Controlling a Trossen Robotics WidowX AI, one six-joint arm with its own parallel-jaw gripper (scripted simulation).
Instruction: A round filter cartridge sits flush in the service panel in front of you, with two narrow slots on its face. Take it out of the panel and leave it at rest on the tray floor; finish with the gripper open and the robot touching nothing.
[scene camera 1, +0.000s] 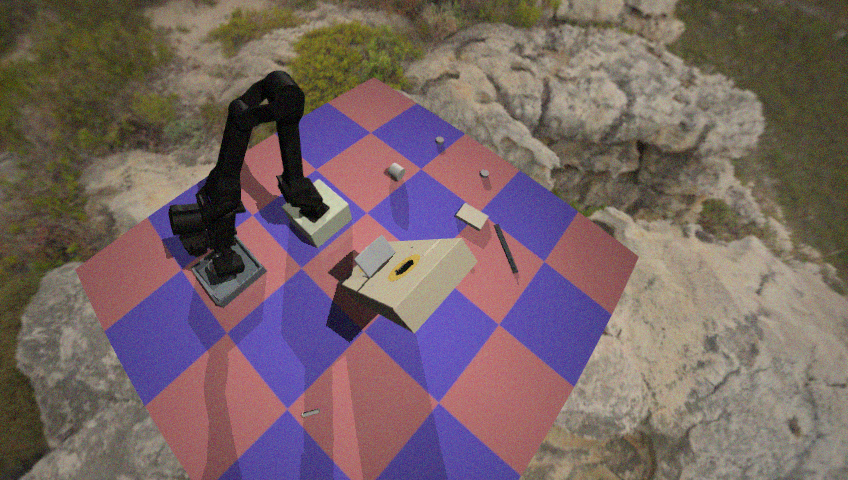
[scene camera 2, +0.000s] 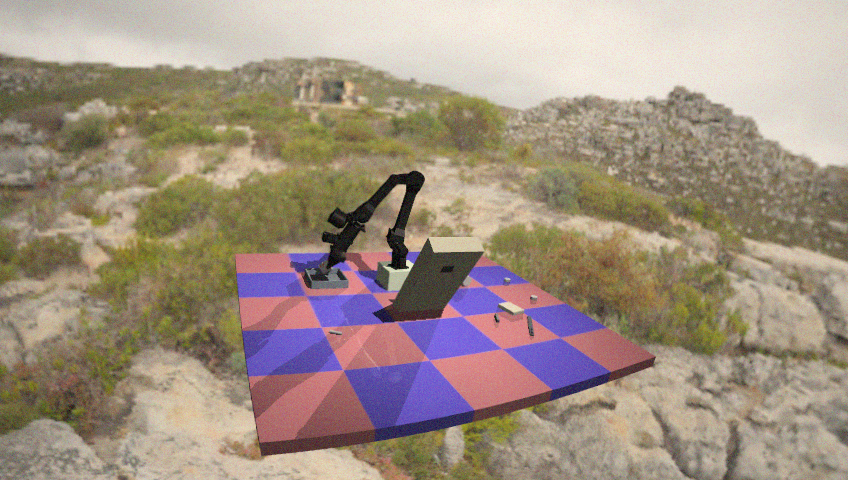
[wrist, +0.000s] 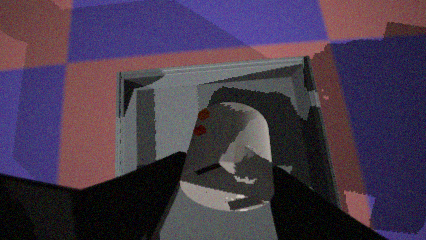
Note:
I see my gripper (scene camera 1: 220, 262) and a beige service panel (scene camera 1: 407, 288).
My gripper also shows in the wrist view (wrist: 227, 167). The beige service panel shows as well in scene camera 2 (scene camera 2: 444, 263).

